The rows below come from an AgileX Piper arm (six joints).
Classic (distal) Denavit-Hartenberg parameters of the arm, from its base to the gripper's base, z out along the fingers. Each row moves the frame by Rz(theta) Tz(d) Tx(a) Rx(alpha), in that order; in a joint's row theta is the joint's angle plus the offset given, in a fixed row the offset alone. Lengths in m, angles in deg.
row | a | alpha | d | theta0
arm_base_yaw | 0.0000 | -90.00 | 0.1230 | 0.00
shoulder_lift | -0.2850 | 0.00 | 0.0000 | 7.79
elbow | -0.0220 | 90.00 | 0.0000 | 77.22
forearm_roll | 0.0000 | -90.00 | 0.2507 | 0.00
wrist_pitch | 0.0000 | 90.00 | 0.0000 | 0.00
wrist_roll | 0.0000 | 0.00 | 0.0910 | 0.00
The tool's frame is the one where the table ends.
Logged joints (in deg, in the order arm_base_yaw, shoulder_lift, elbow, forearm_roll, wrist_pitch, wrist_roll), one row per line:
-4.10, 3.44, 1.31, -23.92, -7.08, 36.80
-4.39, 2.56, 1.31, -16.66, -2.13, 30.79
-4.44, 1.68, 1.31, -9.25, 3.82, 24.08
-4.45, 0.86, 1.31, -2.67, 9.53, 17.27
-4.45, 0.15, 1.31, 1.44, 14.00, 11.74
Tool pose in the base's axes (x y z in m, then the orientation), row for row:
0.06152, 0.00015, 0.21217, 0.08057, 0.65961, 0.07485, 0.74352
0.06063, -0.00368, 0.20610, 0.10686, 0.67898, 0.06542, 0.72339
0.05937, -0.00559, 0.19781, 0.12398, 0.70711, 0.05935, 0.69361
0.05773, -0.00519, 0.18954, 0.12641, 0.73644, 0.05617, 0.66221
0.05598, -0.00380, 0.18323, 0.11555, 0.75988, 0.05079, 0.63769
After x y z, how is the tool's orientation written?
As a quaternion, x y z w.
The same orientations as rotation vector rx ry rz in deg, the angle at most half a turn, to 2 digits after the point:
10.11, 82.79, 9.40
13.52, 85.88, 8.27
15.86, 90.47, 7.59
16.37, 95.39, 7.28
15.11, 99.40, 6.64

